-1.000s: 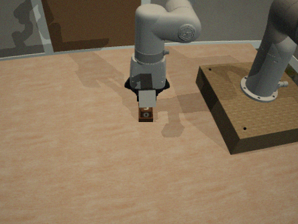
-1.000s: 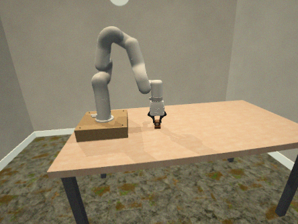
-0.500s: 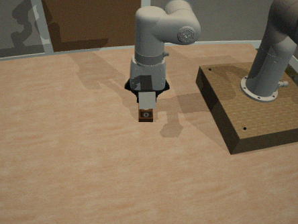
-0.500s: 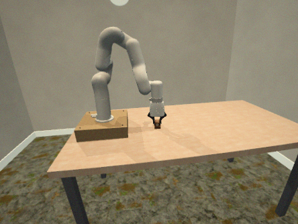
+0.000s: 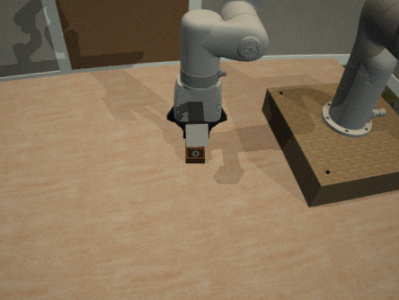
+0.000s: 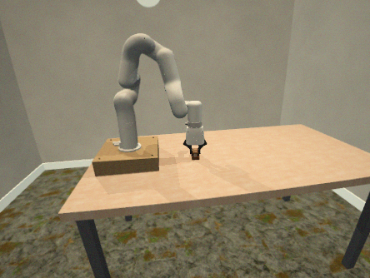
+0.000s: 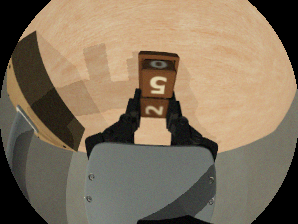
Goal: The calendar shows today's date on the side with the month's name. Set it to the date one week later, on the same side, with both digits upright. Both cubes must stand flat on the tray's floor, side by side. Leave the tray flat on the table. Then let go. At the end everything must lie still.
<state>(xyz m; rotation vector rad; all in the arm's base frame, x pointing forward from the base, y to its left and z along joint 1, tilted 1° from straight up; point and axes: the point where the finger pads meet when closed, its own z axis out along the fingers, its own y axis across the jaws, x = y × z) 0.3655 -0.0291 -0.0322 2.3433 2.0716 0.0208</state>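
My hand is 10 mm above the cube. The rest, counted from my hand: brown tray: 30 mm below, 20 mm to the left.
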